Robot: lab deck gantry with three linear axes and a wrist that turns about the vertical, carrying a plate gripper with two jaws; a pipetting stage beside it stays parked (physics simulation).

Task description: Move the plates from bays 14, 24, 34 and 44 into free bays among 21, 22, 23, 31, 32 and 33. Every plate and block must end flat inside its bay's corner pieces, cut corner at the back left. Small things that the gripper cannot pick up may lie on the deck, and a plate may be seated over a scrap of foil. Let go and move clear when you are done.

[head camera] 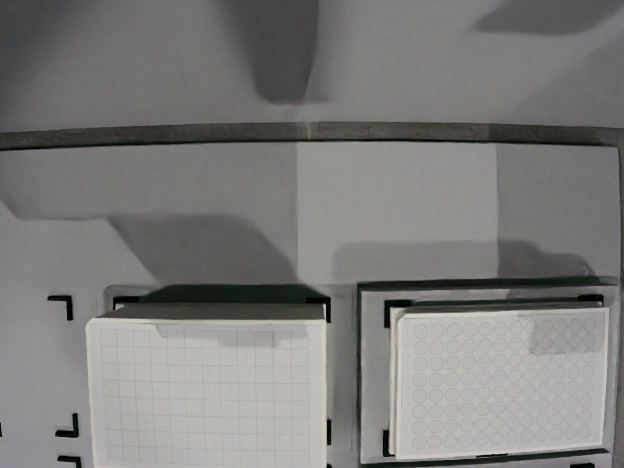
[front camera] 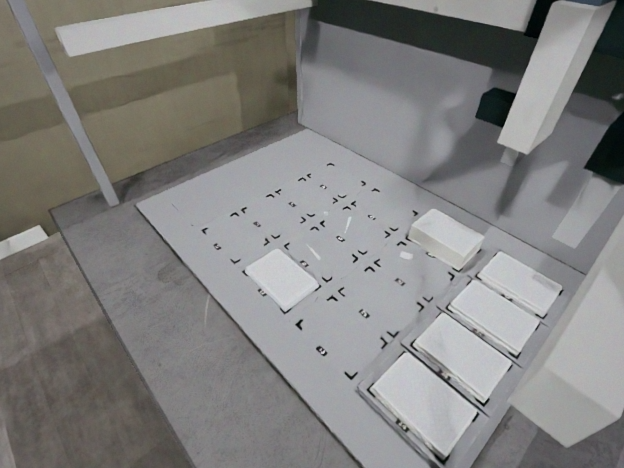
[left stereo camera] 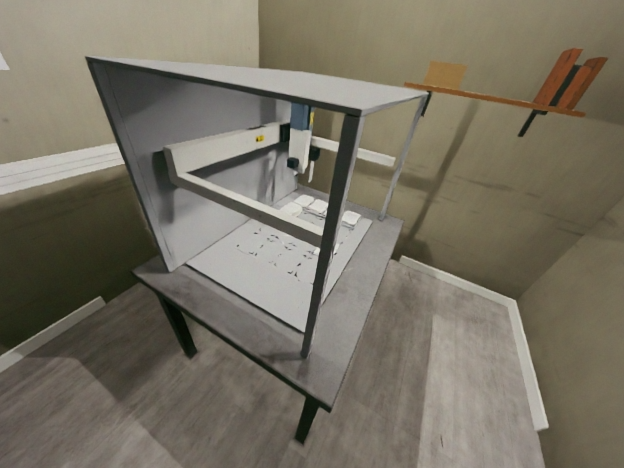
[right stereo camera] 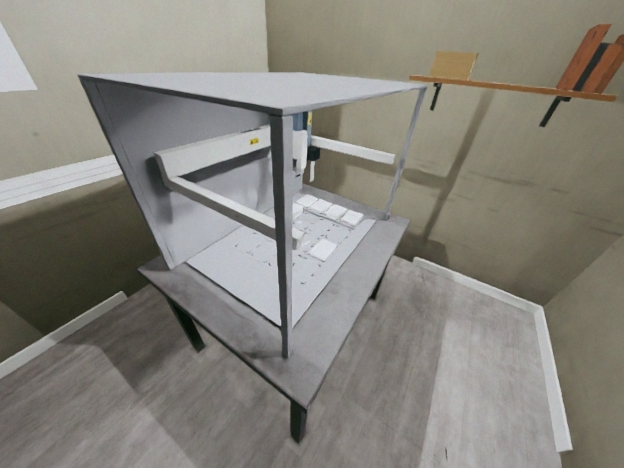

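Where they show: gripper, fingertip midpoint: (front camera: 575,226) (left stereo camera: 302,178) (right stereo camera: 304,178); robot's base at its link origin: (front camera: 203,231) (left stereo camera: 312,283) (right stereo camera: 304,283).
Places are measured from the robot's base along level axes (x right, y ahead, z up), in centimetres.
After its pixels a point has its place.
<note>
Four white plates (front camera: 519,283) {y 55.8, x -35.1, z 2.9 cm} (front camera: 493,316) {y 55.9, x -24.7, z 2.9 cm} (front camera: 462,355) {y 55.9, x -14.3, z 2.9 cm} (front camera: 424,403) {y 56.1, x -3.8, z 2.9 cm} sit in the right-hand column of bays, inside dark corner pieces. The back one shows circles in the head view (head camera: 498,377) {y 55.1, x -36.8, z 2.9 cm}, cut corner at back left. The six middle bays hold no plate. Pale slivers (front camera: 347,224) {y 21.0, x -25.3, z 0.5 cm} (front camera: 313,250) {y 21.7, x -14.0, z 0.6 cm} and a small white scrap (front camera: 406,255) {y 35.8, x -27.8, z 0.1 cm} lie on the deck among the bays. My gripper (left stereo camera: 310,173) {y 57.8, x -40.2, z 15.7 cm} (right stereo camera: 312,173) {y 57.8, x -40.2, z 15.7 cm} hangs high above the right part of the deck, apart from the plates. One pale jaw (front camera: 584,216) {y 58.1, x -34.6, z 21.4 cm} shows; its opening is unclear. The gripper does not show in the head view.
A tall white block (front camera: 446,236) {y 40.0, x -34.6, z 4.2 cm} (head camera: 206,392) {y 39.4, x -36.8, z 4.2 cm} stands in the back row, left of the back plate. Another flat white plate (front camera: 282,279) {y 23.9, x -3.8, z 1.4 cm} (right stereo camera: 323,249) {y 22.0, x -3.8, z 1.4 cm} lies in the front row, second column. The white pipetting stage (front camera: 554,75) hangs beside the gripper. Frame posts (left stereo camera: 332,226) {y -27.1, x 11.8, z 50.2 cm} stand at the deck's edges.
</note>
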